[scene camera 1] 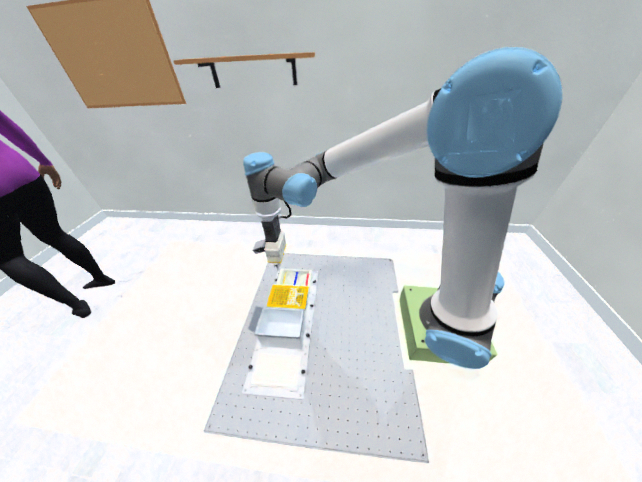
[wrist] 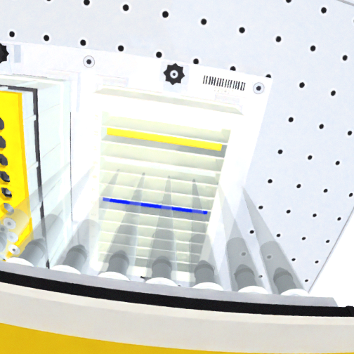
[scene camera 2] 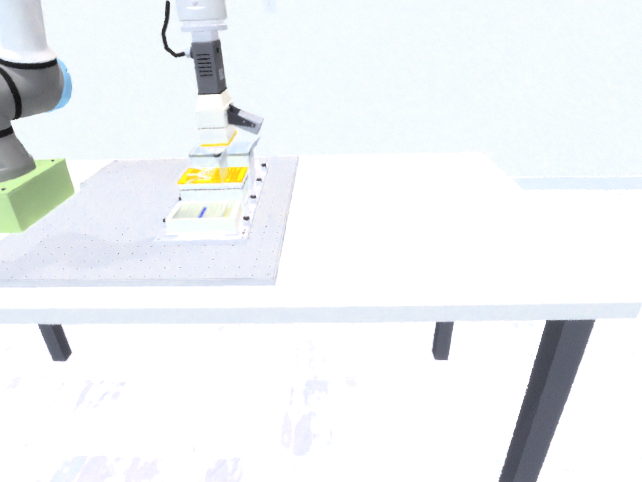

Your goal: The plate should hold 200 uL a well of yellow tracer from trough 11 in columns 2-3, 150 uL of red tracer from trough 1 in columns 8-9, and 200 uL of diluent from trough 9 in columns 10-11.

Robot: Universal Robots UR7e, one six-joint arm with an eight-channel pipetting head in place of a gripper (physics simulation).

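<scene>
My eight-channel head (scene camera 1: 276, 266) (scene camera 2: 224, 166) (wrist: 156, 176) carries a row of clear pipette tips, pointing down. The tips hang above the white trough reservoir (scene camera 1: 295, 270) (scene camera 2: 202, 227) (wrist: 236, 117), roughly parallel to its troughs. In the wrist view their ends appear between the yellow trough (scene camera 1: 284, 279) (scene camera 2: 227, 211) (wrist: 164, 139) and the blue trough (scene camera 1: 295, 278) (scene camera 2: 202, 212) (wrist: 155, 205). The red trough (scene camera 1: 307, 279) shows in scene camera 1. Diluent cannot be told from the pale troughs. Whether the tips hold liquid cannot be seen. The plate's wells cannot be made out.
A yellow tip rack (scene camera 1: 280, 296) (scene camera 2: 212, 176) (wrist: 16, 150) stands beside the reservoir. An open clear-walled bin (scene camera 1: 280, 332) stands beyond the rack. A pale framed deck position (scene camera 1: 275, 369) lies past it. All are on the perforated board (scene camera 1: 352, 321) (scene camera 2: 103, 254). A person (scene camera 1: 20, 223) stands at the left.
</scene>
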